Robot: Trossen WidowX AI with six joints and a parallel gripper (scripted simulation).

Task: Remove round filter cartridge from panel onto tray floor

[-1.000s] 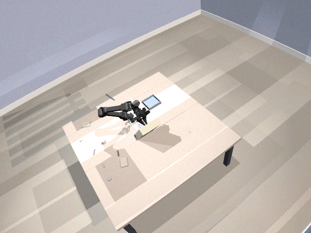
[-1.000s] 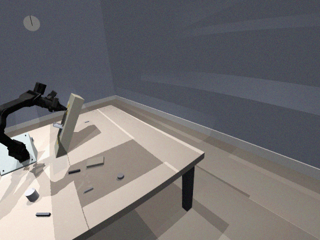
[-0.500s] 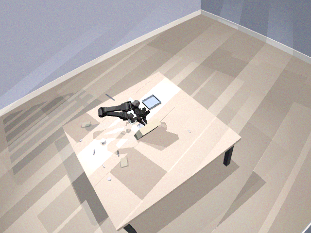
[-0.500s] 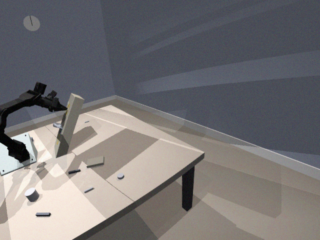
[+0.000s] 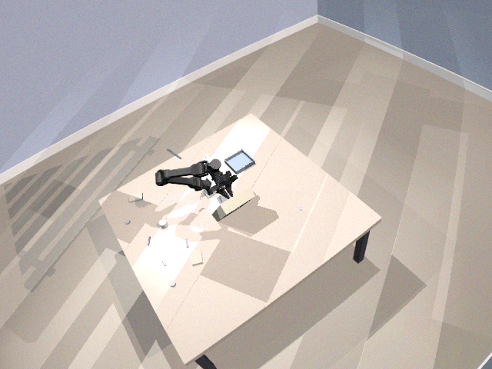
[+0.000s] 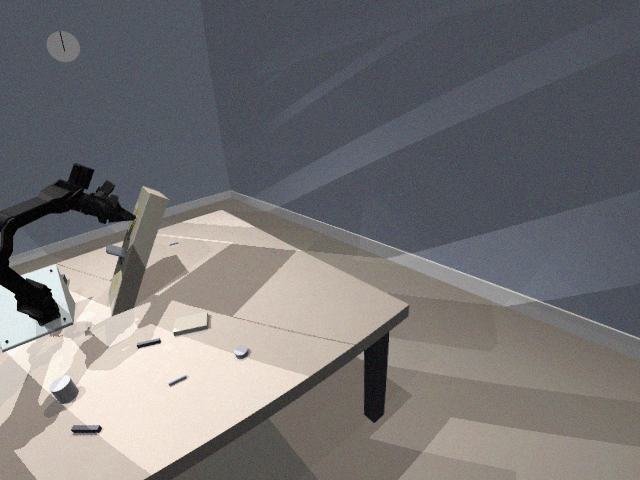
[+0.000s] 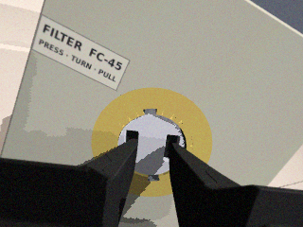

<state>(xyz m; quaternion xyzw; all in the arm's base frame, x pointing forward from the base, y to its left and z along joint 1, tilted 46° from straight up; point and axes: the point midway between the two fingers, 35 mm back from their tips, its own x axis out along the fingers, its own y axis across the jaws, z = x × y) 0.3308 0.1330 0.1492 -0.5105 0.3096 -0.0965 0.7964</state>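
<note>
The round grey filter cartridge is 10 mm below my gripper tip and 10 mm ahead of it. From my gripper tip the other things lie so: tan service panel: 90 mm below, 30 mm behind; blue-grey tray: 400 mm behind, 300 mm to the left, 240 mm below.
</note>
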